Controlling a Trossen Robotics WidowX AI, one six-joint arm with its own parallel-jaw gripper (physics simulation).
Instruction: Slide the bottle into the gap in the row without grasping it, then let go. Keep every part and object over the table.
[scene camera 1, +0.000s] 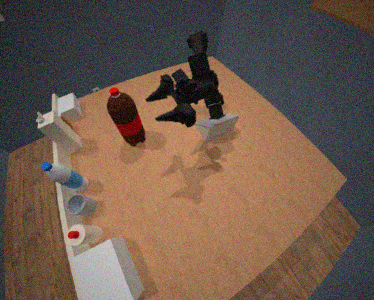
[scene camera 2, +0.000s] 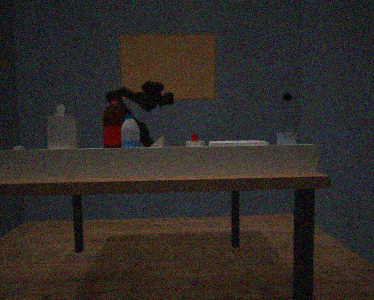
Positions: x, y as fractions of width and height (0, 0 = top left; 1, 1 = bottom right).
Note:
In view: my gripper (scene camera 1: 0.40, 0.36), a blue-capped bottle (scene camera 1: 0.16, 0.58), a dark brown bottle (scene camera 1: 0.33, 0.36) and a pale pump bottle (scene camera 2: 0.16, 0.43).
The dark brown bottle is seen too in scene camera 2 (scene camera 2: 0.31, 0.39). The pale pump bottle shows as well in scene camera 1 (scene camera 1: 0.14, 0.41).

